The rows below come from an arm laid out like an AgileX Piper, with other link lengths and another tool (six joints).
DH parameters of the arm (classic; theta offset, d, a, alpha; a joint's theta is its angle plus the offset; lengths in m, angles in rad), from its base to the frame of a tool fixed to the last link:
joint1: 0 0.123 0 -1.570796
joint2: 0.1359 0 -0.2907 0
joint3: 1.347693 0 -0.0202 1.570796
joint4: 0 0.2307 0 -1.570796
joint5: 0 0 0 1.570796
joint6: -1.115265 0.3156 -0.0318 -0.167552
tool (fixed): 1.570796 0.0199 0 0
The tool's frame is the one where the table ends.
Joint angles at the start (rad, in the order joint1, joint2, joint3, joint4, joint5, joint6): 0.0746 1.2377 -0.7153 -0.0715 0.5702 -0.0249
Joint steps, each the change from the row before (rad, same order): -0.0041 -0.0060 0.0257 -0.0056 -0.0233 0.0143; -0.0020 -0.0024 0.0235 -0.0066 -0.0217 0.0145; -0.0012 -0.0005 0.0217 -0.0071 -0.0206 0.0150; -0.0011 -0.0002 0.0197 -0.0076 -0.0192 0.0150; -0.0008 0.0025 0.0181 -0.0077 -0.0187 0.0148; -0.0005 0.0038 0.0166 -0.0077 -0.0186 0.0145; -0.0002 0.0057 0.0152 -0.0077 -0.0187 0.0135
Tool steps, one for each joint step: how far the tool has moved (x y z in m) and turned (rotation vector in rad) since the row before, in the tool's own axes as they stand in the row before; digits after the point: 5 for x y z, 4 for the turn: 0.00233 -0.00312 0.00265 0.0001 -0.0047 0.0124; 0.00282 -0.00270 0.00321 0.0008 -0.0018 0.0099; 0.00286 -0.00247 0.00333 0.0010 -0.0006 0.0092; 0.00248 -0.00232 0.00299 0.0010 -0.0009 0.0086; 0.00255 -0.00220 0.00335 0.0014 0.0006 0.0080; 0.00228 -0.00189 0.00333 0.0011 0.0007 0.0073; 0.00215 -0.00163 0.00348 0.0011 0.0012 0.0059
